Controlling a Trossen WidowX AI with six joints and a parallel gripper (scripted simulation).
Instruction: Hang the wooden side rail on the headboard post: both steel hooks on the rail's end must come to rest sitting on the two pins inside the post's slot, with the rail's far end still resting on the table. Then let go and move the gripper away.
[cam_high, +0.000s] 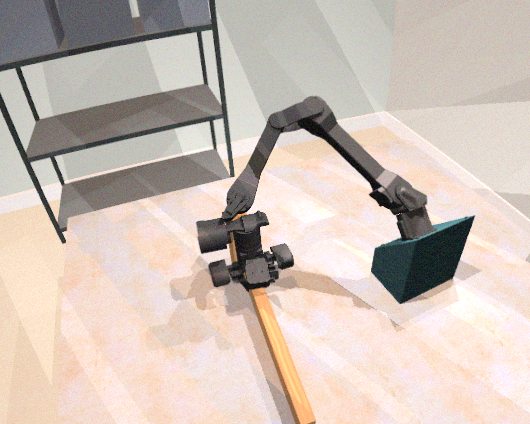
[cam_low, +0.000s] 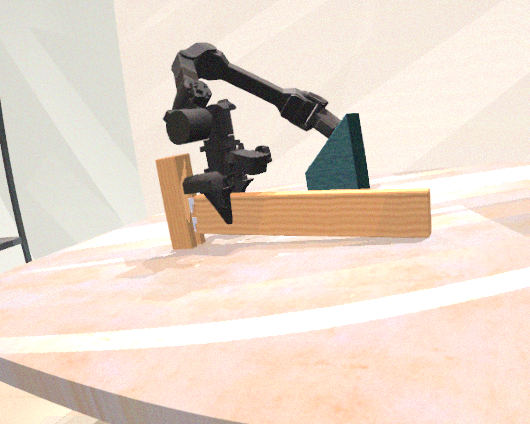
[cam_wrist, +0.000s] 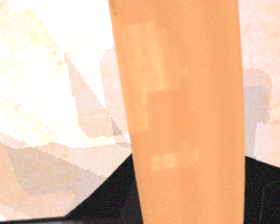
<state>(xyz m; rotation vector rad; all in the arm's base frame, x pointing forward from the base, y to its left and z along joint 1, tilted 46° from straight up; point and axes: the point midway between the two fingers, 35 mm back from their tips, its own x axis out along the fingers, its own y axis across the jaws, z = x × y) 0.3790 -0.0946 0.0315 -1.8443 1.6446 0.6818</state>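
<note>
The headboard post lies 110 mm to the right of my gripper tip and 40 mm above it.
</note>
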